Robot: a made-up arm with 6 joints. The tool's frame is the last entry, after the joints. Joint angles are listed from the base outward. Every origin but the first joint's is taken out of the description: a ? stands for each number. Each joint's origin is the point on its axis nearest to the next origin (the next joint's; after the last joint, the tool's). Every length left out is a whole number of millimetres.
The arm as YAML. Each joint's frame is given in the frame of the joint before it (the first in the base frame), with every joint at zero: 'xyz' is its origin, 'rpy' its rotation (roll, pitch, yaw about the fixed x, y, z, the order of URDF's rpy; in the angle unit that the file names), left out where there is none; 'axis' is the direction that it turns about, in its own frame. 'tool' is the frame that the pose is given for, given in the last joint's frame.
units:
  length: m
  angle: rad
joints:
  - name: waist
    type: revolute
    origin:
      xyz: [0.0, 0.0, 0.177]
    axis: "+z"
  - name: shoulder
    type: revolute
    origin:
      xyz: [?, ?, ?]
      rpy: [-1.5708, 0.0, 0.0]
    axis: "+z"
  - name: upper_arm
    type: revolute
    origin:
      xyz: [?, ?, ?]
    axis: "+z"
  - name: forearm
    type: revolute
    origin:
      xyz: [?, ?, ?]
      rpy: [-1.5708, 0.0, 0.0]
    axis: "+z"
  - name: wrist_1
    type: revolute
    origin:
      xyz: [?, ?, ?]
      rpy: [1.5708, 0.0, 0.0]
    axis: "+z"
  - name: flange
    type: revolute
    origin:
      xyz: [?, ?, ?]
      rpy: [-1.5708, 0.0, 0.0]
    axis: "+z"
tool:
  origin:
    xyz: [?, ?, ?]
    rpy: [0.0, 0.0, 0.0]
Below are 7 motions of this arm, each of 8 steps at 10 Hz.
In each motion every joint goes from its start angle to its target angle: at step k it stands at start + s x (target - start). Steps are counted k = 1, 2, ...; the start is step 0. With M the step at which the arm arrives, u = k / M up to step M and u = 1 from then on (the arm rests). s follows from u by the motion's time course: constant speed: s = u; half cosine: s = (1 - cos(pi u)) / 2; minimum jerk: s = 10 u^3 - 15 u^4 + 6 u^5.
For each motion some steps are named. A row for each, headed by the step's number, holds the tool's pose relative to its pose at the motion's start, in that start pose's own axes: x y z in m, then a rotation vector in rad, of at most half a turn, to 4 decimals.
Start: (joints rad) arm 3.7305 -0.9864 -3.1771 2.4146 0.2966 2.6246
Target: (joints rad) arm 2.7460 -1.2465 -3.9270 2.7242 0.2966 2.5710
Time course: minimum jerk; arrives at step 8
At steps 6, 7, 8:
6: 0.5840 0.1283 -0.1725 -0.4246 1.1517 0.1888
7: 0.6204 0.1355 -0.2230 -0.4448 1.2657 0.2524
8: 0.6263 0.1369 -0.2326 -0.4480 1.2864 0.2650

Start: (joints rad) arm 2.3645 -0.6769 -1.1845 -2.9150 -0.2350 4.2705
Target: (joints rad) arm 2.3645 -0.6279 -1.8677 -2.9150 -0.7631 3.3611
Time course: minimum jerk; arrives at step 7
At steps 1, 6, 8:
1: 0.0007 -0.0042 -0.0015 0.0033 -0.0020 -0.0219
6: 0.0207 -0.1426 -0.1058 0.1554 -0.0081 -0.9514
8: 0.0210 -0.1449 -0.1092 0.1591 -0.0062 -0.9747

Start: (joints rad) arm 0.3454 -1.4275 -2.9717 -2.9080 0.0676 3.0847
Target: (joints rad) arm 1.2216 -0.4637 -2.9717 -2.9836 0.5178 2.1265
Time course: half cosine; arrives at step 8
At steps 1, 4, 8:
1: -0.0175 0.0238 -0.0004 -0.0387 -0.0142 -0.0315
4: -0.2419 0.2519 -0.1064 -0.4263 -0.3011 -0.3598
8: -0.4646 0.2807 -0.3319 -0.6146 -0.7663 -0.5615

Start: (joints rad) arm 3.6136 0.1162 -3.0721 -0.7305 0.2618 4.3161
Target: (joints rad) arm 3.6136 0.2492 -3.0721 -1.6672 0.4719 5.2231
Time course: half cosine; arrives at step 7
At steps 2, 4, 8:
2: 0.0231 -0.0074 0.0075 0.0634 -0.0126 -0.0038
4: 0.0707 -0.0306 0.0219 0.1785 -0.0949 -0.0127
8: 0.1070 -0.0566 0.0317 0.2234 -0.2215 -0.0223

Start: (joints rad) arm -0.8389 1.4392 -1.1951 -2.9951 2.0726 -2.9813
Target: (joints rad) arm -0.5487 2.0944 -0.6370 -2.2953 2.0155 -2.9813
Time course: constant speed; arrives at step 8
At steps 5, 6, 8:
5: 0.0241 0.0750 -0.2893 -0.1732 -0.6852 -0.4536
6: 0.0565 0.0962 -0.3322 -0.1807 -0.7993 -0.5862
8: 0.1403 0.1385 -0.3915 -0.1657 -0.9938 -0.8857

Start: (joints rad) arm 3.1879 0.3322 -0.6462 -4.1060 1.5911 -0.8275
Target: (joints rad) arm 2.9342 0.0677 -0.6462 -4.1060 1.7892 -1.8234
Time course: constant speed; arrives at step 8
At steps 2, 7, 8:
2: 0.0030 -0.0353 -0.0051 0.0898 0.0059 -0.3181
7: -0.0015 -0.1210 -0.0282 0.2837 0.1038 -1.1281
8: -0.0046 -0.1373 -0.0343 0.3160 0.1361 -1.2916

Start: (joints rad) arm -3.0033 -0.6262 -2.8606 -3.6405 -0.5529 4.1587
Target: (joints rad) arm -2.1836 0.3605 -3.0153 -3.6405 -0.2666 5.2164
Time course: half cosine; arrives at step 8
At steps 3, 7, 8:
3: -0.1376 0.0759 0.0627 -0.0805 -0.2354 0.5047
7: -0.4809 0.0344 -0.0134 -0.3906 -0.7694 1.5290
8: -0.4969 0.0235 -0.0264 -0.4164 -0.8035 1.5840

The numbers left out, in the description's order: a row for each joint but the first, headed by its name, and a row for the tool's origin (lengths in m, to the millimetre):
shoulder: 0.0 0.0 0.0
upper_arm: 0.045 -0.24 0.0
forearm: 0.064 0.285 0.0
wrist_1: 0.0 0.0 0.0
flange: 0.076 0.096 0.0
tool: 0.0 0.0 0.0

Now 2 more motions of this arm.
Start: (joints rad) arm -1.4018 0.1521 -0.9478 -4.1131 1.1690 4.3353
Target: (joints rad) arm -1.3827 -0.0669 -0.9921 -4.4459 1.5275 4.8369
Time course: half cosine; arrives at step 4
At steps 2, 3, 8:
2: 0.0372 -0.0540 0.0171 0.2743 -0.0638 0.0901
3: 0.0571 -0.0956 0.0218 0.4461 -0.1664 0.1555
8: 0.0637 -0.1132 0.0220 0.5090 -0.2218 0.1824

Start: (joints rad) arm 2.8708 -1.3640 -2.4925 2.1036 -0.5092 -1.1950
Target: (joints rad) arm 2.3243 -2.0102 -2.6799 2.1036 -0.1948 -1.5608
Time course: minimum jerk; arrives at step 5
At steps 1, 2, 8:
1: 0.0057 -0.0270 -0.0141 0.0707 0.0139 -0.0270
2: 0.0212 -0.1409 -0.0973 0.3901 0.0782 -0.1465
8: 0.0104 -0.3214 -0.4385 1.2438 0.2805 -0.3895

